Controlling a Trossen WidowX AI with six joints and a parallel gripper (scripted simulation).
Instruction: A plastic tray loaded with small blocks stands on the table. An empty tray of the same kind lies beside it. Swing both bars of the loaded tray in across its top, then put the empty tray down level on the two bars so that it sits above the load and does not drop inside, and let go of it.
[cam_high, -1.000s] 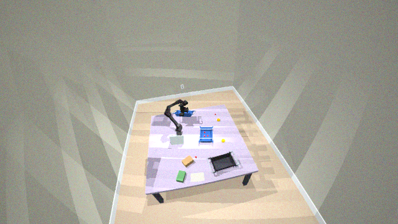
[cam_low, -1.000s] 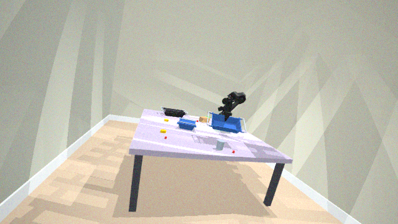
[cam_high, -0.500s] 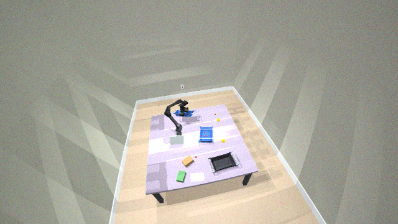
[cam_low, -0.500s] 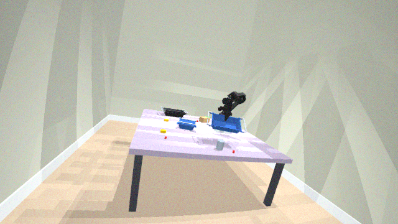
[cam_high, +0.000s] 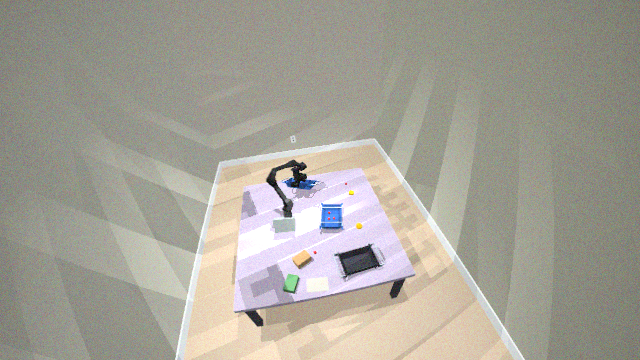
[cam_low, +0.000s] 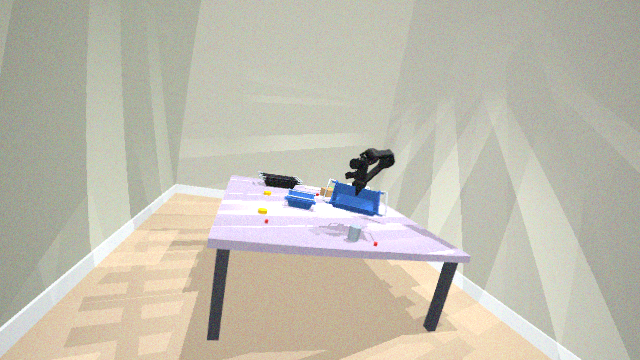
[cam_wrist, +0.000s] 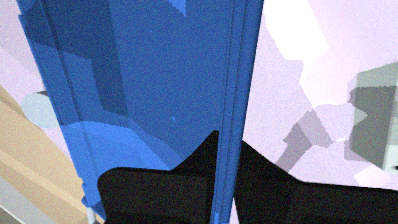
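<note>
Right now my gripper tip is 40 mm short of the blue tray and 70 mm to the right of it. From my gripper tip the other things lie so: orange block (90 mm behind, 650 mm to the right, 140 mm below); green block (190 mm behind, 820 mm to the right, 150 mm below); grey cylinder (80 mm ahead, 230 mm to the left, 140 mm below).
</note>
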